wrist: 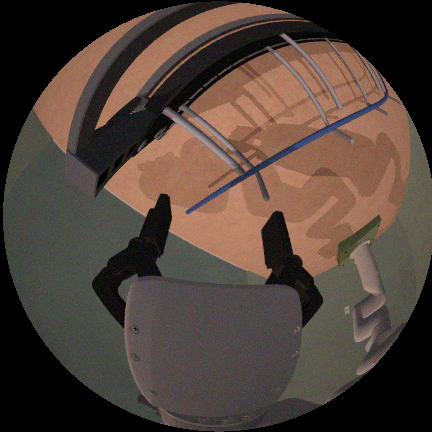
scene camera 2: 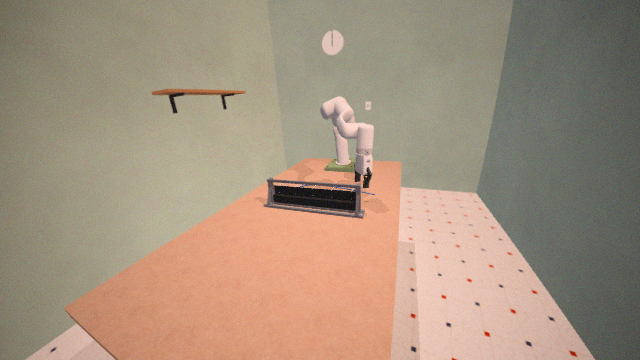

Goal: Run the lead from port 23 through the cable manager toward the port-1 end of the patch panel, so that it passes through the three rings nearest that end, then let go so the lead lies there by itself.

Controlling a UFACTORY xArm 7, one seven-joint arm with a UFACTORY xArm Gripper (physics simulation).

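Note:
The patch panel stands in its grey frame on the table, its near end at upper left in the wrist view. Thin grey wire rings of the cable manager stick out from its back. The blue lead bends at the far right in the wrist view, then runs along the outer ends of the rings. Its free end extends past the pair of bars nearest my gripper. My gripper is open and apart from the lead, with the free end ahead of its fingers. Whether the lead passes inside each ring is unclear.
The robot's green base plate stands at the back of the table. The table's edge runs close to my gripper in the wrist view. A wall shelf hangs on the left. Arm shadows fall across the table behind the panel.

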